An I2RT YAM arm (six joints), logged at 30 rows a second.
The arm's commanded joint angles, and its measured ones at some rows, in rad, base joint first. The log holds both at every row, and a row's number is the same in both.
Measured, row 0:
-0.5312, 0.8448, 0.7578, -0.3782, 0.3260, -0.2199
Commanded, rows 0 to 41:
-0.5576, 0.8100, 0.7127, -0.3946, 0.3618, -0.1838
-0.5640, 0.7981, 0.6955, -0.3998, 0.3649, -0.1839
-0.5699, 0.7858, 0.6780, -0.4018, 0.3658, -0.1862
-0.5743, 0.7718, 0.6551, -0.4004, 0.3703, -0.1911
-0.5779, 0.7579, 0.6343, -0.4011, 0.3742, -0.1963
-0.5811, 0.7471, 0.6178, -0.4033, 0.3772, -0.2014
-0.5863, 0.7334, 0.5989, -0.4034, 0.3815, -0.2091
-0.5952, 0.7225, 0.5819, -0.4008, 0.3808, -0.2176
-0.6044, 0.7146, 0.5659, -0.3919, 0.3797, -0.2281
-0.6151, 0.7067, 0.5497, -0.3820, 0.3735, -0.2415
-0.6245, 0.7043, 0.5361, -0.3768, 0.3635, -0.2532
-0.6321, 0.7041, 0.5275, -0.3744, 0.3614, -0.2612
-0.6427, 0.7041, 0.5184, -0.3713, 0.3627, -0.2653
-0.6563, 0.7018, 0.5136, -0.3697, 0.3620, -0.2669
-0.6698, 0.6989, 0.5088, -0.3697, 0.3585, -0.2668
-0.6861, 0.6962, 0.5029, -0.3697, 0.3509, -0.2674
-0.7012, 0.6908, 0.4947, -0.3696, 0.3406, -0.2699
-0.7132, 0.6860, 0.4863, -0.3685, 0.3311, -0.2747
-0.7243, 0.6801, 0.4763, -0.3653, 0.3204, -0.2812
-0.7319, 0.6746, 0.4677, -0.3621, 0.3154, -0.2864
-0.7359, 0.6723, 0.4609, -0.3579, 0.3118, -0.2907
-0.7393, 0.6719, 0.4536, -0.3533, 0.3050, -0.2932
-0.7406, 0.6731, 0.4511, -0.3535, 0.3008, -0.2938
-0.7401, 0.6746, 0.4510, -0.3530, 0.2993, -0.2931
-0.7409, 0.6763, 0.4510, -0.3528, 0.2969, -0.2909
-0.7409, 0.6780, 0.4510, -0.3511, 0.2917, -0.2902
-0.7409, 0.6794, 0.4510, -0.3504, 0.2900, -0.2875
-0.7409, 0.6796, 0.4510, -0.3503, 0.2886, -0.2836
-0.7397, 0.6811, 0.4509, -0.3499, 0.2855, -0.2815
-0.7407, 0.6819, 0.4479, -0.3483, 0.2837, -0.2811
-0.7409, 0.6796, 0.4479, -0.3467, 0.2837, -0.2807
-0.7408, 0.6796, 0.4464, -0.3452, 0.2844, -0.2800
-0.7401, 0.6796, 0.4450, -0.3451, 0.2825, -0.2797
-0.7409, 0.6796, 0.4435, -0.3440, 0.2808, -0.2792
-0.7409, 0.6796, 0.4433, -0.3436, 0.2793, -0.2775
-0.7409, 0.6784, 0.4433, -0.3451, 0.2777, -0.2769
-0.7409, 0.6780, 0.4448, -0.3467, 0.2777, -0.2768
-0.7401, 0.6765, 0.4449, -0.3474, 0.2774, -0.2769
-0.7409, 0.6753, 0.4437, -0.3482, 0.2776, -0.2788
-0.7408, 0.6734, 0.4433, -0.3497, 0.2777, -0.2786
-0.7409, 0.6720, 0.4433, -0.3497, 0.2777, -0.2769
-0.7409, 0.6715, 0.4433, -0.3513, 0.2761, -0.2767
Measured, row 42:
-0.7361, 0.6807, 0.4530, -0.3740, 0.2855, -0.2810
